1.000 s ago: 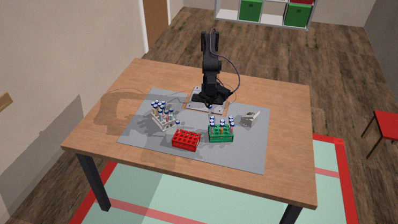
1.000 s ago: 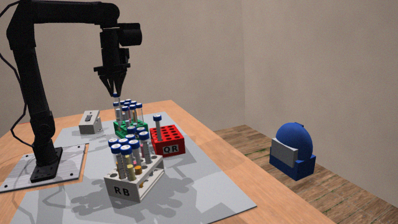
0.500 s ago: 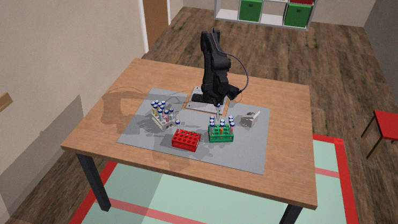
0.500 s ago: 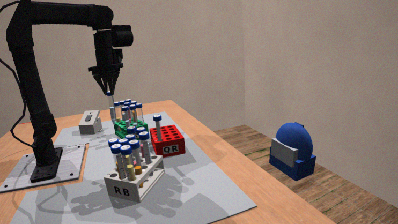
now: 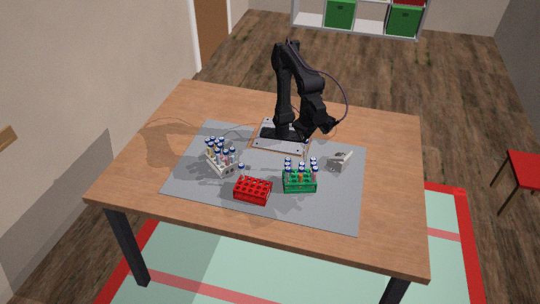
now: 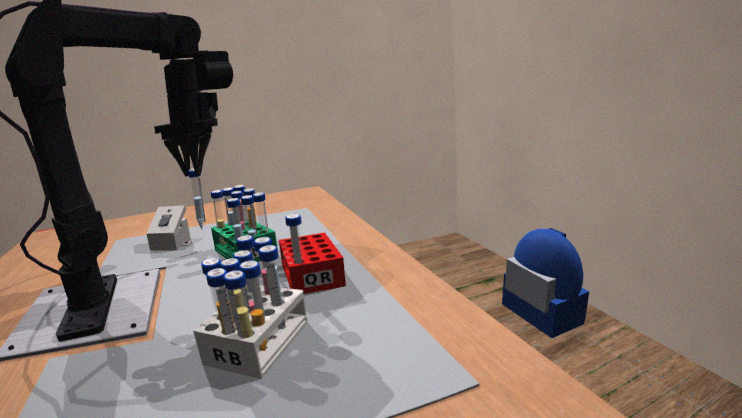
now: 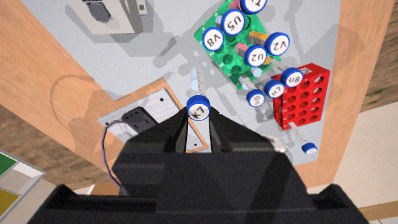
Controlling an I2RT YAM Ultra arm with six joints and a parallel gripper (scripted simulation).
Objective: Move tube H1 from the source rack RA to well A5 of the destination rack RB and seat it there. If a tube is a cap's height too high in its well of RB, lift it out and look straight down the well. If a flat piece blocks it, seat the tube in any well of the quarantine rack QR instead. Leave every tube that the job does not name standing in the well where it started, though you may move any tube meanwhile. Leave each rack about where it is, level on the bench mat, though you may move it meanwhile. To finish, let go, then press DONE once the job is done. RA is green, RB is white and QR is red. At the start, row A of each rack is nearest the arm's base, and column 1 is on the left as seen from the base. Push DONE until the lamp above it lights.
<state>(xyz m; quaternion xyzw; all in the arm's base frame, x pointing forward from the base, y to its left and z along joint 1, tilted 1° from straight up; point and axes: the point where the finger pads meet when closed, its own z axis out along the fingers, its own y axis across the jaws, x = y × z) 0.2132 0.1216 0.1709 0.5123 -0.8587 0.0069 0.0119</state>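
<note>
My gripper is now 6 cm above the clear tube and 1 cm to the right of it. The rest, counted from my hand: red rack QR (17 cm to the right, 16 cm ahead, 15 cm below); grey done button box (15 cm to the left, 13 cm below, 8 cm behind); white rack RB (33 cm to the right, 15 cm below, 4 cm ahead).
</note>
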